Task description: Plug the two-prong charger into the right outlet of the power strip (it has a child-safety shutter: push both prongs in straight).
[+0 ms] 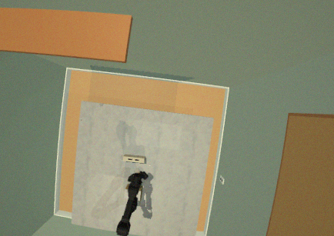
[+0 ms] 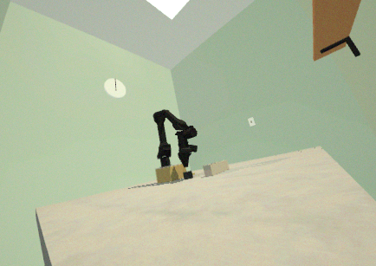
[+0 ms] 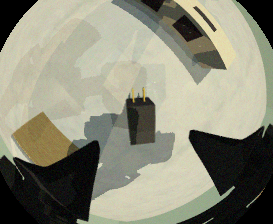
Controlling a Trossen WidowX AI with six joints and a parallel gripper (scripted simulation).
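My gripper tip is 5 cm above the black two-prong charger, 1 cm to the right of it and 1 cm short of it.
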